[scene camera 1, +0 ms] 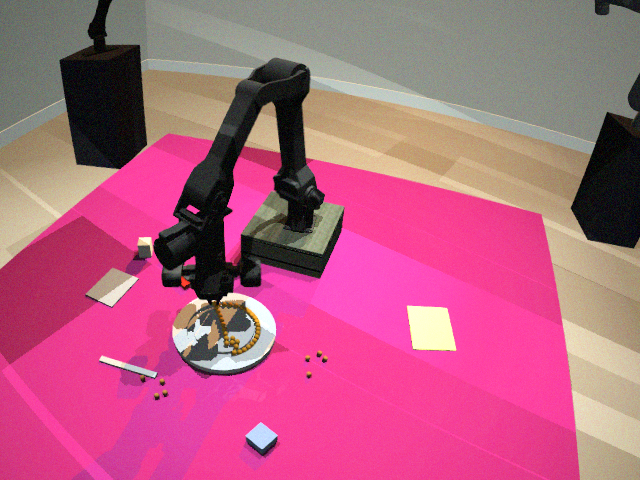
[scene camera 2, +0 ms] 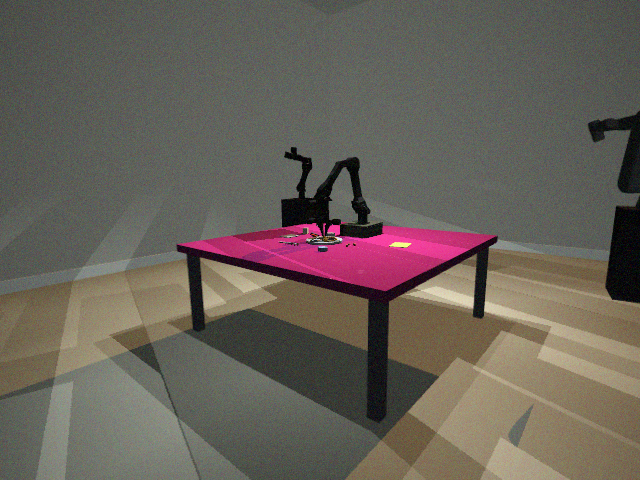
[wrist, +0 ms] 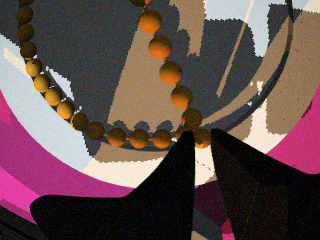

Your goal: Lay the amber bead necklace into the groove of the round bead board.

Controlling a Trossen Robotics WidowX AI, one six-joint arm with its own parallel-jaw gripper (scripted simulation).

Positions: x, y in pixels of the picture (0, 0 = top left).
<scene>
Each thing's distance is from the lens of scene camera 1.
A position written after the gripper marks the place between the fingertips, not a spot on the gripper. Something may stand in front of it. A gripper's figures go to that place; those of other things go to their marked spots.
gripper (scene camera 1: 214, 303): 93 cm
yellow card (scene camera 1: 430, 327): 95 cm
round bead board (scene camera 1: 208, 332): 88 cm
</scene>
